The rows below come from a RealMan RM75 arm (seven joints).
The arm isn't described. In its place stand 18 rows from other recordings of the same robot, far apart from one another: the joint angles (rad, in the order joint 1, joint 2, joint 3, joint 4, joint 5, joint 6, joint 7), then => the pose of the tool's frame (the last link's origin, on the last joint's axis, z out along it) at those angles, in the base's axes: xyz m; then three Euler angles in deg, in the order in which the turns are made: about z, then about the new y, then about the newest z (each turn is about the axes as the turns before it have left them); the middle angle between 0 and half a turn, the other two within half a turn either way.
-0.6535 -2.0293 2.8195 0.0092 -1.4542 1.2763 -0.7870 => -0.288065 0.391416 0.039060 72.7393 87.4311 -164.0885
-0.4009 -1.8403 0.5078 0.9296 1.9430 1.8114 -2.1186 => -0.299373 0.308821 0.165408 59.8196 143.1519 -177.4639
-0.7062 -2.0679 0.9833 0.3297 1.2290 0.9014 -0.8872 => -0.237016 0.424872 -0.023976 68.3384 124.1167 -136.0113
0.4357 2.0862 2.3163 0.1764 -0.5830 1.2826 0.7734 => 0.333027 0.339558 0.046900 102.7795 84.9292 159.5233
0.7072 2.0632 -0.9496 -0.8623 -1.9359 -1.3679 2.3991 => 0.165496 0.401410 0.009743 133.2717 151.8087 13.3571
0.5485 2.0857 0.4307 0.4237 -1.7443 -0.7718 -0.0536 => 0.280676 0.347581 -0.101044 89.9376 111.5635 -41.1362
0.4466 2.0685 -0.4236 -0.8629 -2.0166 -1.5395 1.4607 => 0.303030 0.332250 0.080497 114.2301 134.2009 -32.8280
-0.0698 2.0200 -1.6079 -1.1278 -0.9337 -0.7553 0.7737 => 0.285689 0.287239 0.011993 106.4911 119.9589 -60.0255
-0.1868 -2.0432 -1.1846 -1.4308 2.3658 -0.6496 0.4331 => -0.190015 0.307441 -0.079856 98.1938 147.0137 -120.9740
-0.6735 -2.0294 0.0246 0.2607 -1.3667 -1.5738 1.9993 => -0.246025 0.377480 0.054232 48.2716 102.6902 -167.1192
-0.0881 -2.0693 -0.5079 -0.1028 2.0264 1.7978 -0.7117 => -0.355934 0.180837 0.029378 73.1737 78.9151 -163.0873
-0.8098 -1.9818 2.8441 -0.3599 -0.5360 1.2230 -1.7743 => -0.290360 0.408256 0.028036 73.1845 132.0664 -178.1462
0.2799 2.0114 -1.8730 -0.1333 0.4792 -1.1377 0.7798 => 0.402562 0.284268 0.034998 86.0751 90.0164 -14.9904
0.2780 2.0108 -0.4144 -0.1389 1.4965 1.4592 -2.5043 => 0.364873 0.248676 0.000699 111.3187 117.3927 -36.6239
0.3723 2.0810 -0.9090 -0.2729 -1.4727 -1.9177 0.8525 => 0.252340 0.235031 -0.021161 160.7519 118.2852 -5.1484
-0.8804 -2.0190 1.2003 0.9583 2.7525 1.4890 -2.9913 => -0.188222 0.412673 0.015791 160.2510 144.6991 -89.8297
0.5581 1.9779 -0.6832 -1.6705 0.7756 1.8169 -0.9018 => 0.188658 0.344097 0.181081 75.9733 143.0937 -69.8815
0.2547 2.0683 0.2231 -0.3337 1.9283 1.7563 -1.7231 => 0.386377 0.209765 0.160728 106.7629 57.1351 -3.8541
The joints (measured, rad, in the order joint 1, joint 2, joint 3, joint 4, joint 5, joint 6, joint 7), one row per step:
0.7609 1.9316 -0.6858 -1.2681 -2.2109 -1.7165 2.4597
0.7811 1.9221 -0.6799 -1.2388 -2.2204 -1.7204 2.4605
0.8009 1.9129 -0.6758 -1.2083 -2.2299 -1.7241 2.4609
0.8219 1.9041 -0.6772 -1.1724 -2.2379 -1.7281 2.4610
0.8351 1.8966 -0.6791 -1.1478 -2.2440 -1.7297 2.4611
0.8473 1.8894 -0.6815 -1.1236 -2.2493 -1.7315 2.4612
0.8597 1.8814 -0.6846 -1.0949 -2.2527 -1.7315 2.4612
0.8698 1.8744 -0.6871 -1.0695 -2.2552 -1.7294 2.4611
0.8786 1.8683 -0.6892 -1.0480 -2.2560 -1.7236 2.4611
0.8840 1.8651 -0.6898 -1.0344 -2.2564 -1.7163 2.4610
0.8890 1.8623 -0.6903 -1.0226 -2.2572 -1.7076 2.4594
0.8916 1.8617 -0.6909 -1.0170 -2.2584 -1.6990 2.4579
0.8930 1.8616 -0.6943 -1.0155 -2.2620 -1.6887 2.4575
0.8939 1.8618 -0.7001 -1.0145 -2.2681 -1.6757 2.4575
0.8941 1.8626 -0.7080 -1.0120 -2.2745 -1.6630 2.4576
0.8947 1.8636 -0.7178 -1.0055 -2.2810 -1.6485 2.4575
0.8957 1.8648 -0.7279 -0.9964 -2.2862 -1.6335 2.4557
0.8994 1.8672 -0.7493 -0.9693 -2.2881 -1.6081 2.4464
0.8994 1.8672 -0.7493 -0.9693 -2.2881 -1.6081 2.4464
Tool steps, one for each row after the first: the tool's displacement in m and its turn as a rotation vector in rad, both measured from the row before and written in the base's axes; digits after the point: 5 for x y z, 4 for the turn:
-0.00164 0.00362 -0.00022 -0.0136 0.0011 -0.0051
-0.00163 0.00346 -0.00083 -0.0157 0.0004 -0.0050
-0.00216 0.00336 -0.00276 -0.0238 -0.0001 -0.0039
-0.00093 0.00228 -0.00139 -0.0147 -0.0023 -0.0041
-0.00077 0.00199 -0.00150 -0.0151 -0.0021 -0.0042
-0.00054 0.00219 -0.00186 -0.0163 0.0000 -0.0056
-0.00020 0.00201 -0.00151 -0.0122 0.0006 -0.0059
-0.00047 0.00223 -0.00097 -0.0062 0.0017 -0.0046
-0.00026 0.00181 -0.00059 -0.0003 0.0022 -0.0035
-0.00029 0.00193 -0.00039 0.0023 0.0010 -0.0018
-0.00018 0.00148 -0.00033 0.0048 -0.0001 -0.0007
-0.00003 0.00150 -0.00023 0.0072 -0.0050 -0.0009
0.00035 0.00173 -0.00052 0.0085 -0.0087 -0.0021
0.00077 0.00145 -0.00135 0.0055 -0.0097 -0.0032
0.00108 0.00159 -0.00228 0.0032 -0.0099 -0.0046
0.00109 0.00160 -0.00280 0.0017 -0.0088 -0.0035
0.00157 0.00242 -0.00748 -0.0077 -0.0109 -0.0012
0.00000 0.00000 0.00000 0.0000 0.0000 0.0000

